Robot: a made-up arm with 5 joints.
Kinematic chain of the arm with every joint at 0, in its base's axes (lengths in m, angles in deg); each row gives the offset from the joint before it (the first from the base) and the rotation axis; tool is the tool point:
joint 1: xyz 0 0 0.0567 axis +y
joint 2: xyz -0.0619 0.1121 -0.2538 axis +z
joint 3: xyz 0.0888 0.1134 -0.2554 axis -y
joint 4: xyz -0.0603 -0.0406 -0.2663 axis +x
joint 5: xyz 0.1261 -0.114 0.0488 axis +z
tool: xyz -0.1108 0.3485 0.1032
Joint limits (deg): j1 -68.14..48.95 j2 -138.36..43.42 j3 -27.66..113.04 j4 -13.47..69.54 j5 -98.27..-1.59
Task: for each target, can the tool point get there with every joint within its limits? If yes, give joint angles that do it. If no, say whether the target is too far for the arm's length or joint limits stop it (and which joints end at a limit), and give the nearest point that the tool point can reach.
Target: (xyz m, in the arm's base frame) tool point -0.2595 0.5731 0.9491
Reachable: no: joint limits stop it (at a limit: joint 1, joint 4, joint 5) | nearest point 0.2043 0.3123 0.2793 | short by 0.855 m
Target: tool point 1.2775 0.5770 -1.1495
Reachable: no: too far | nearest point 0.7079 0.2842 -0.6117 | short by 0.836 m
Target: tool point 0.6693 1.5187 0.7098
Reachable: no: too far | nearest point 0.5920 0.4524 0.2789 | short by 1.153 m
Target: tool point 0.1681 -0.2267 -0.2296
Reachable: yes | joints -26.30 -110.21 53.23 21.66 -50.09
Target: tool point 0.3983 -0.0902 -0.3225
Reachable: yes | joints -24.35 -93.86 38.24 13.66 -18.97
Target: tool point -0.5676 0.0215 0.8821
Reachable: no: joint limits stop it (at a limit: joint 1, joint 2, joint 4, joint 5) | nearest point -0.4291 -0.1246 0.2950 | short by 0.621 m
